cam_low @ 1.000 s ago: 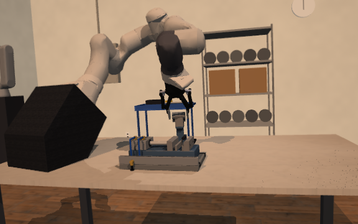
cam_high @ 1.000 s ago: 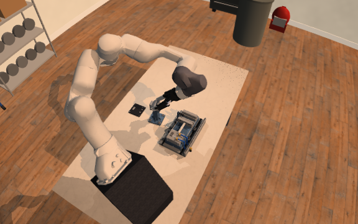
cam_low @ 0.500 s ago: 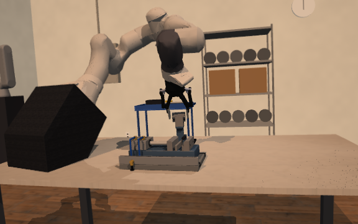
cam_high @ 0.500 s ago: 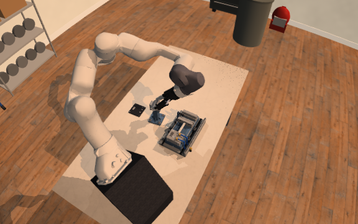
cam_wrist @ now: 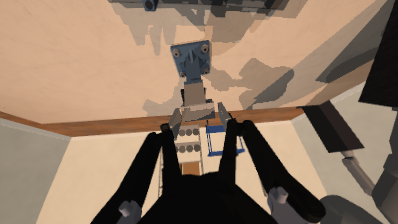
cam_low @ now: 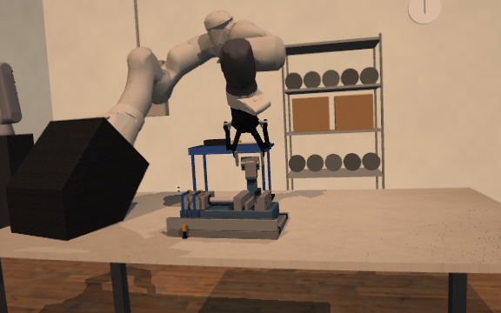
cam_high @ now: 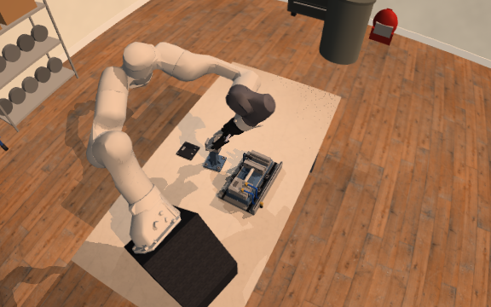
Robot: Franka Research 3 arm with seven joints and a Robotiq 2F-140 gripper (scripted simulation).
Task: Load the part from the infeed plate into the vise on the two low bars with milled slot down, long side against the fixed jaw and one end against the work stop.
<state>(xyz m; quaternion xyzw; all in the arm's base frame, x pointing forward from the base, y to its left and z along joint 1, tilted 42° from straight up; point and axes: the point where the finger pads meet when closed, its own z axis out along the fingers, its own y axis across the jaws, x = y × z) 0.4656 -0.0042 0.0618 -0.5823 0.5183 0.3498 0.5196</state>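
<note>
My gripper is now 1 cm to the right of the part and 3 cm above it. Round my hand: vise 3 cm behind, 19 cm to the right, 14 cm below; then dark infeed plate 1 cm ahead, 17 cm to the left, 17 cm below.
</note>
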